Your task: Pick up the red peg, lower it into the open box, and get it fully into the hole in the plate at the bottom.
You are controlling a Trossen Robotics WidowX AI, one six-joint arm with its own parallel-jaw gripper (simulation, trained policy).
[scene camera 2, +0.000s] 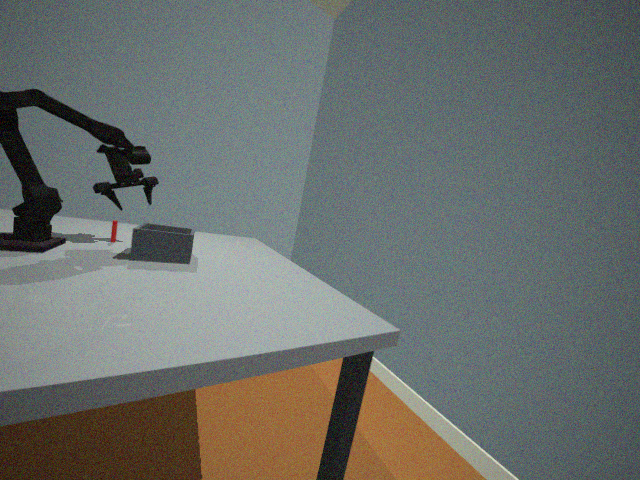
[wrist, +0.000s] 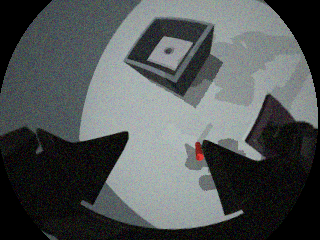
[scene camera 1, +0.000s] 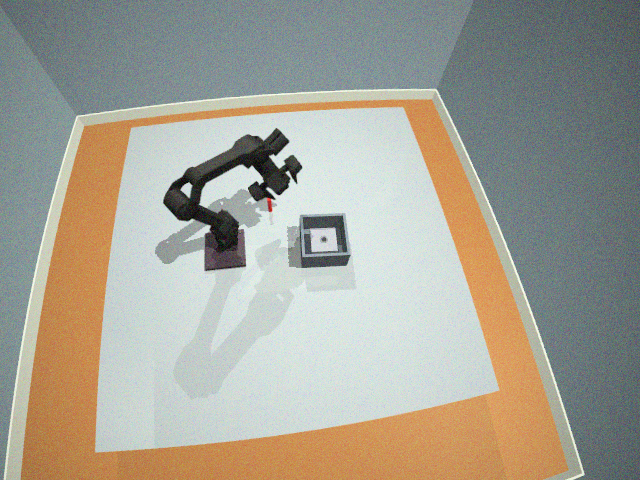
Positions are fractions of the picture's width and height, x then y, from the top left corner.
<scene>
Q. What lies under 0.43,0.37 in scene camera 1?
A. My gripper.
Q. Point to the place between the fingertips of my gripper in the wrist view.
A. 0.52,0.59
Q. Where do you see a plate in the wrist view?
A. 0.53,0.24
</scene>
